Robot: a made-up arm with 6 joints.
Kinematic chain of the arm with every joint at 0, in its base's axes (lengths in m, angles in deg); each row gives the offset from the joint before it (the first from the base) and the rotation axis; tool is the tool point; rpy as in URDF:
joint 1: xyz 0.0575 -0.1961 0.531 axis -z
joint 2: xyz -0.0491 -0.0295 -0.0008 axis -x
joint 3: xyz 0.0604 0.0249 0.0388 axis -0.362 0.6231 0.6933
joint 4: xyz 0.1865 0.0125 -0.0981 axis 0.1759 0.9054 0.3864
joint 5: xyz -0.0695 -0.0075 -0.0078 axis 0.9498 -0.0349 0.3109
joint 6: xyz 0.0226 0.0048 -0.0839 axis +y
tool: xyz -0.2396 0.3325 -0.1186 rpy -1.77 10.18 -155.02
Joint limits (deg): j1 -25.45..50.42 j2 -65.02..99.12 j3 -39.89..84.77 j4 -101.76..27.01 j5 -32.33..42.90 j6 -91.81..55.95
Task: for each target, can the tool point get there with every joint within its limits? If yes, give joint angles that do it. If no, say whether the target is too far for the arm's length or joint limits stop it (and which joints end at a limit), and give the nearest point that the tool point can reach.
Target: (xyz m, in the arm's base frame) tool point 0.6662 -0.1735 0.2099
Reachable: yes | joints 0.56 61.20 -10.44 -88.02 30.59 -48.32
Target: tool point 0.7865 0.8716 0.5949
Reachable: no: too far | nearest point 0.4627 0.3587 0.5641 | short by 0.607 m
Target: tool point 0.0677 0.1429 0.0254
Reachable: yes | joints 7.63 -9.29 44.63 -68.10 3.10 0.65
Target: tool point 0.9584 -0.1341 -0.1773
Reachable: no: too far | nearest point 0.6190 -0.1631 0.1034 | short by 0.441 m
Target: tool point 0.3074 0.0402 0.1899
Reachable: yes | joints 26.01 10.33 -7.69 -30.37 -9.17 35.81
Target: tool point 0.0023 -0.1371 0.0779
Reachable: yes | joints -1.45 51.76 -2.03 -25.53 27.42 14.31
